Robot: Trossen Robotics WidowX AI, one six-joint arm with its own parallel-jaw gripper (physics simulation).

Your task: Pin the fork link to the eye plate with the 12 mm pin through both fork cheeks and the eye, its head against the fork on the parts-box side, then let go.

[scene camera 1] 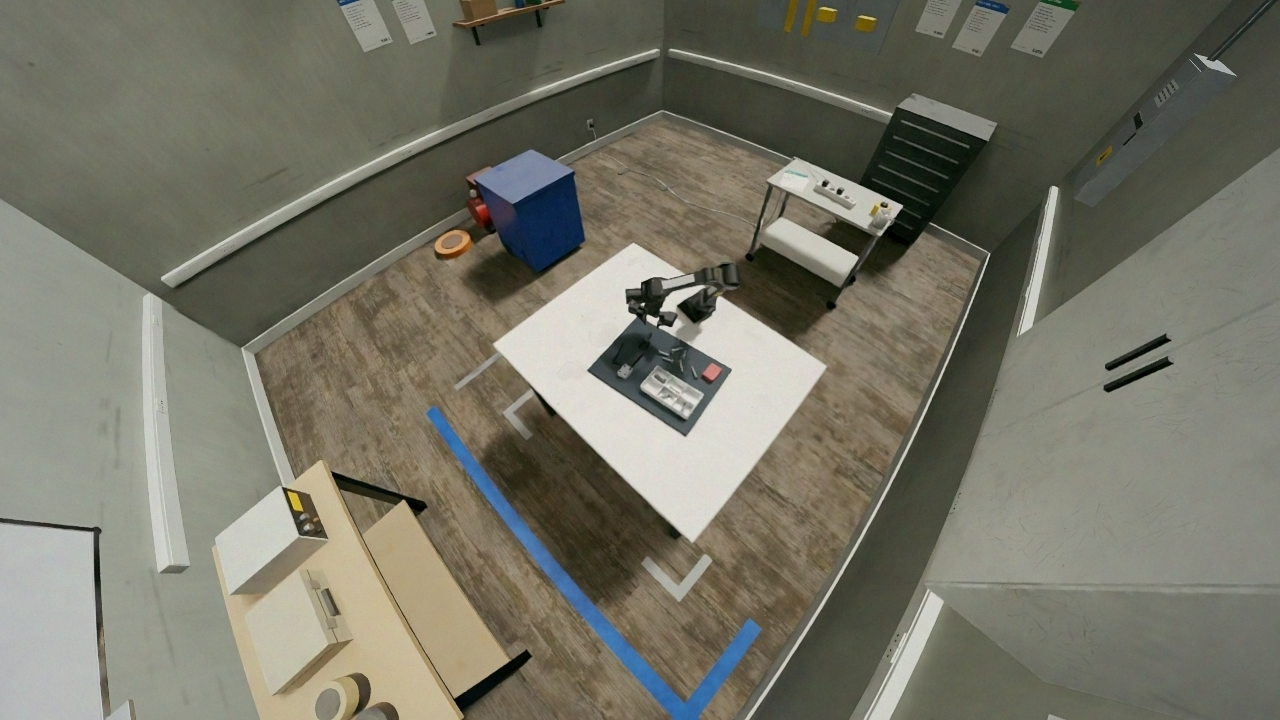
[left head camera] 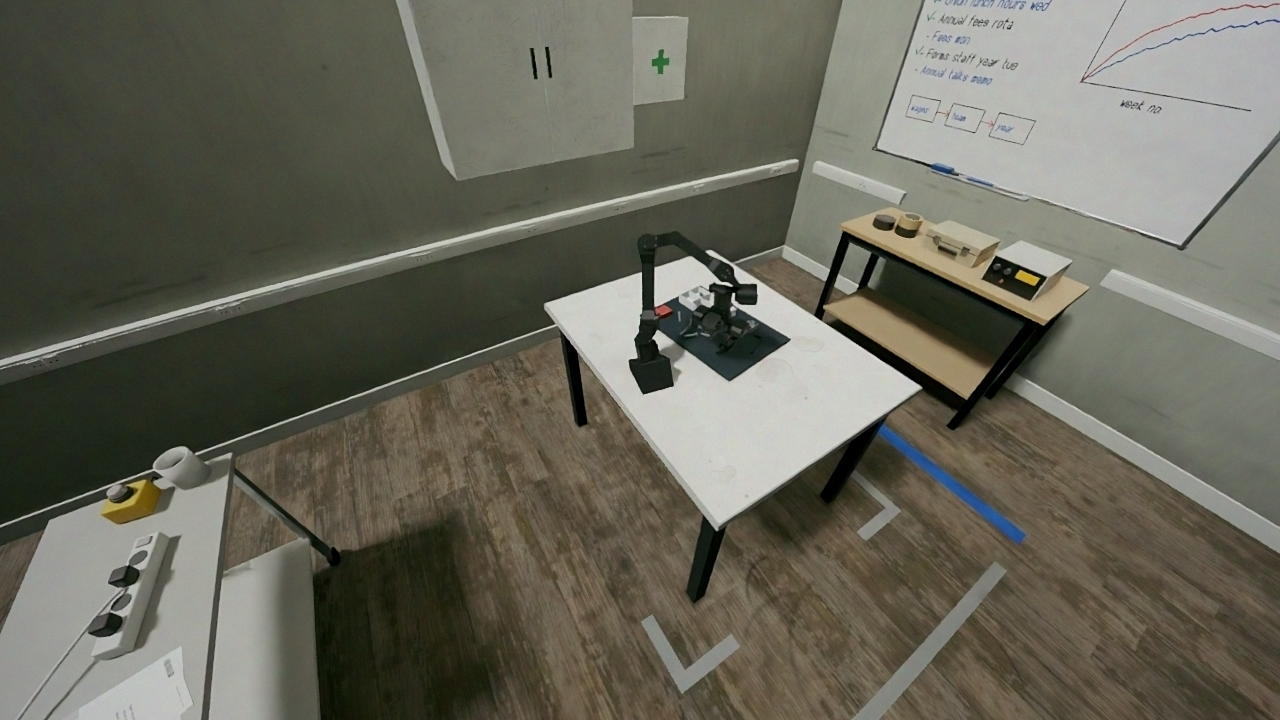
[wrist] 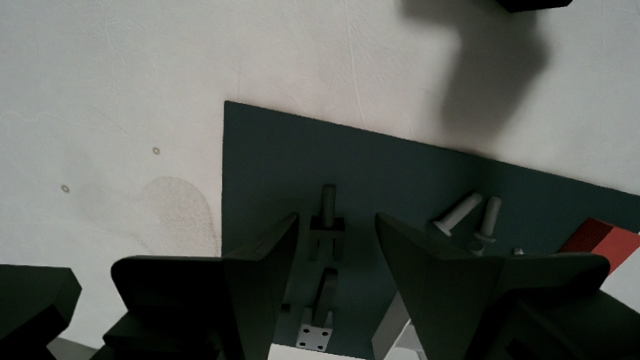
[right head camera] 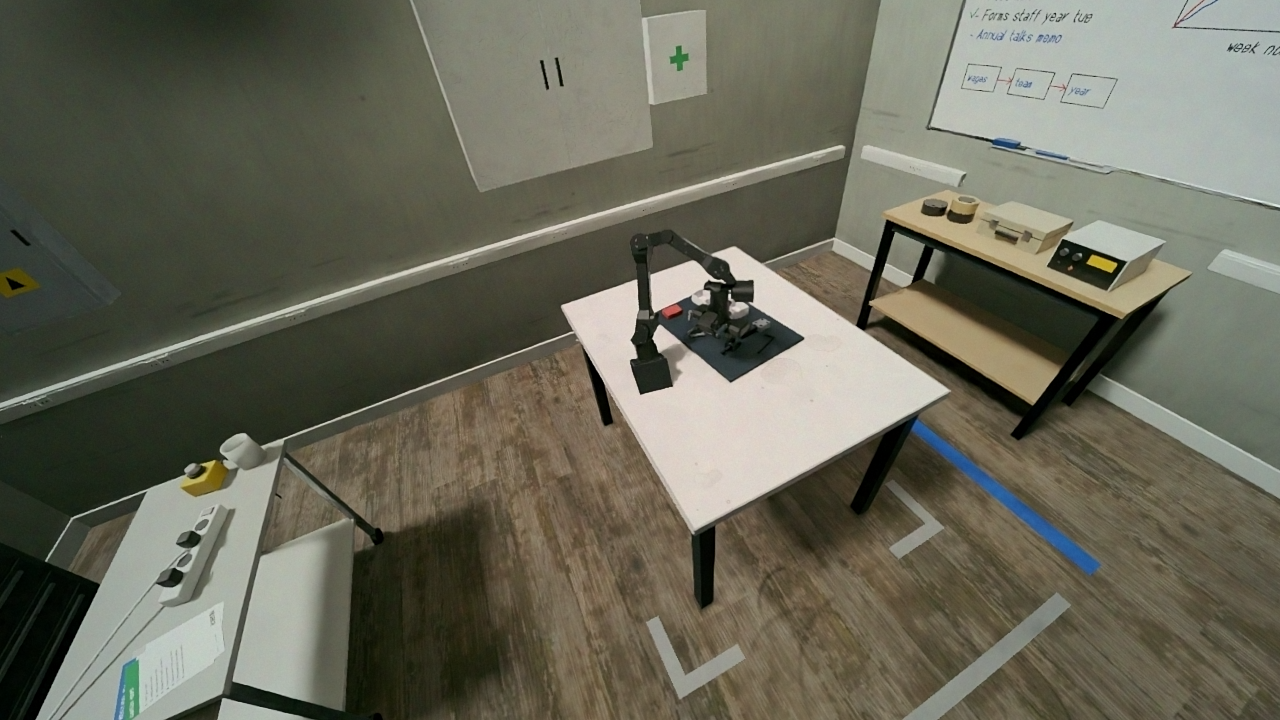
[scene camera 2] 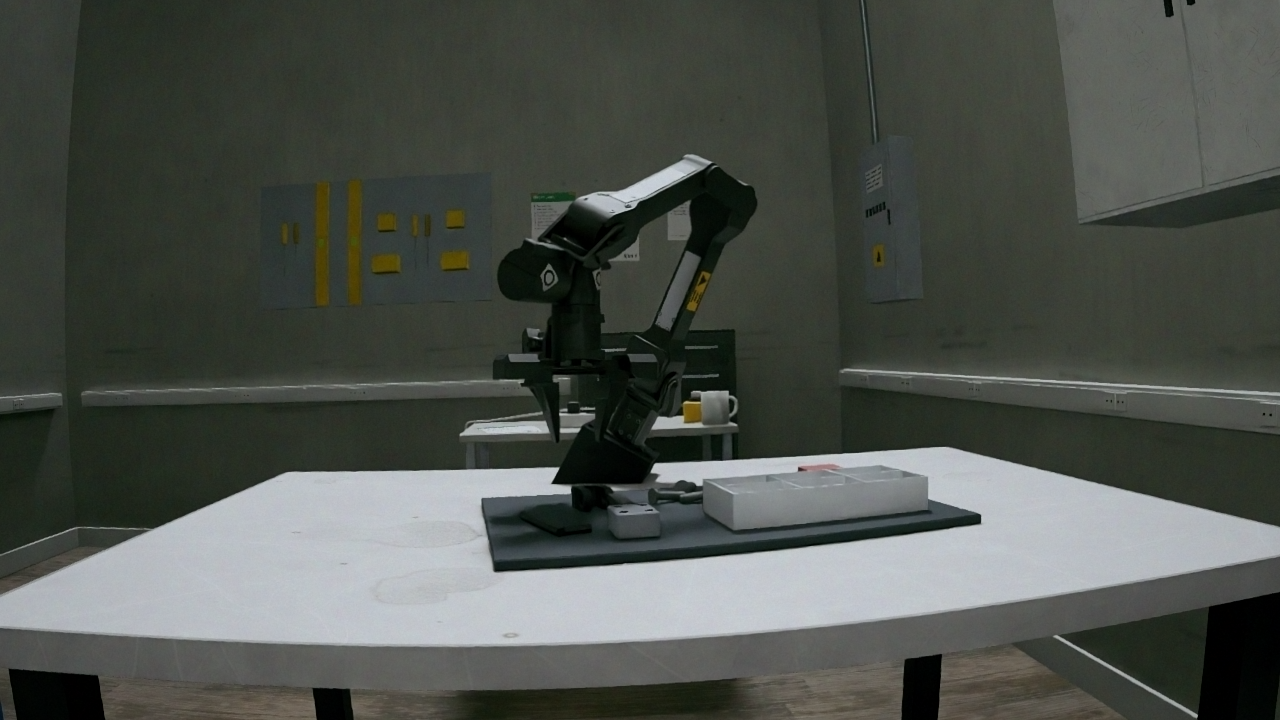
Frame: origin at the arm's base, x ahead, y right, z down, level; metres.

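Seen in the pictures: gripper, between the fingertips: (scene camera 1: 651, 326) (left head camera: 718, 340) (wrist: 336, 219) (right head camera: 720, 339) (scene camera 2: 577, 442); arm's base, origin of its link: (scene camera 1: 700, 304) (left head camera: 648, 359) (right head camera: 647, 359) (scene camera 2: 623, 439).
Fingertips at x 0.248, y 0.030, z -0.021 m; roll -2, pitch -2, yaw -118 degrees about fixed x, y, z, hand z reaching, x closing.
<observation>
Offsets run from my fingertips to a thing's middle. Level surfaces: height alone.
My gripper (wrist: 336, 219) (scene camera 2: 577, 436) is open and empty, high above the mat. The dark fork link {dz +0.055, dx +0.039, dy -0.014 m} (wrist: 327, 220) lies on the mat below, seen between the fingertips in the wrist view, its two cheeks toward the eye plate. The eye plate {dz +0.055, dx +0.194, dy -0.077 m} (wrist: 314, 334) (scene camera 2: 633, 522) (scene camera 1: 623, 370) is a pale block with holes and a dark upright eye; fork and eye are apart. Two grey headed pins, one slanted {dz +0.060, dx -0.034, dy -0.124 m} (wrist: 458, 214) and one steeper {dz +0.061, dx -0.044, dy -0.157 m} (wrist: 490, 218), lie right of the fork in the wrist view; others are partly hidden by the right finger. I cannot tell which is 12 mm.
The white parts box {dz +0.050, dx +0.111, dy -0.258 m} (scene camera 2: 819, 507) stands on the dark mat {dz +0.067 m} (scene camera 2: 733, 542) (wrist: 270, 165). A red block {dz +0.057, dx -0.070, dy -0.292 m} (wrist: 597, 240) (scene camera 1: 711, 372) lies near the mat's edge beyond the pins. A dark thin tool (scene camera 2: 554, 519) lies beside the eye plate. The mat rests on the white table {dz +0.077 m} (scene camera 2: 268, 573).
</observation>
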